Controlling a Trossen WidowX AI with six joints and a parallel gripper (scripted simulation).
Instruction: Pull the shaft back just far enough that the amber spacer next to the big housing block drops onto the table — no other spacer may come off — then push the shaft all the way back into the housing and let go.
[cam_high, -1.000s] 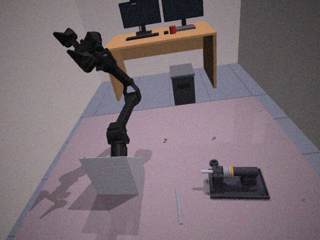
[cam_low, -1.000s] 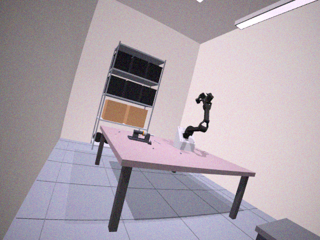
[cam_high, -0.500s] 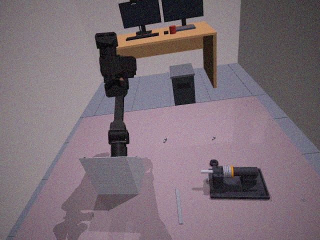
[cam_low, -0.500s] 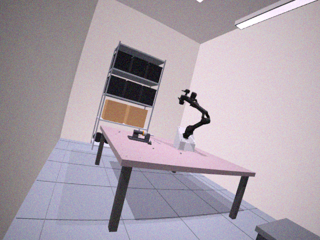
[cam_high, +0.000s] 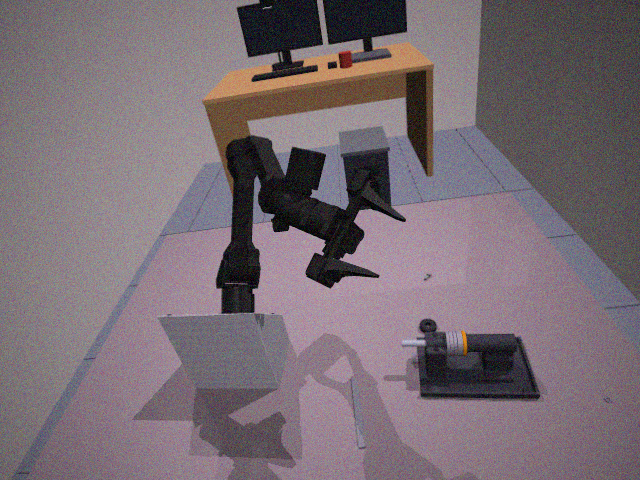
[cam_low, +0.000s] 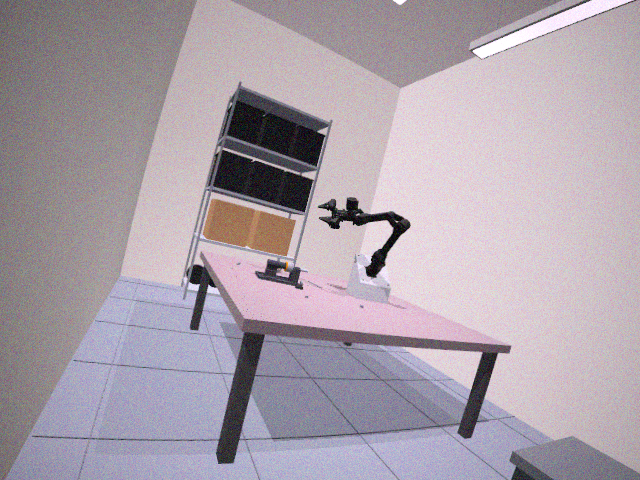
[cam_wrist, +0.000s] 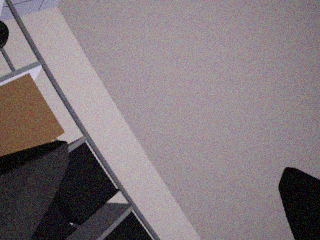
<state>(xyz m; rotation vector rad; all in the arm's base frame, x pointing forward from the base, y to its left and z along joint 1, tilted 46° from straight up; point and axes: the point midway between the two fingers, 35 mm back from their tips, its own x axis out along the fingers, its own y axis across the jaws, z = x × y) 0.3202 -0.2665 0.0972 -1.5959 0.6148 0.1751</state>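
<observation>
Now: gripper tip 11 cm short of the pale shaft, 10 cm to the right of it and 33 cm above it. Also, from my gripper tip: black ring knob (8 cm ahead, 22 cm to the left, 40 cm below); thin grey strip (9 cm behind, 40 cm below); amber spacer (13 cm ahead, 10 cm to the left, 33 cm below).
</observation>
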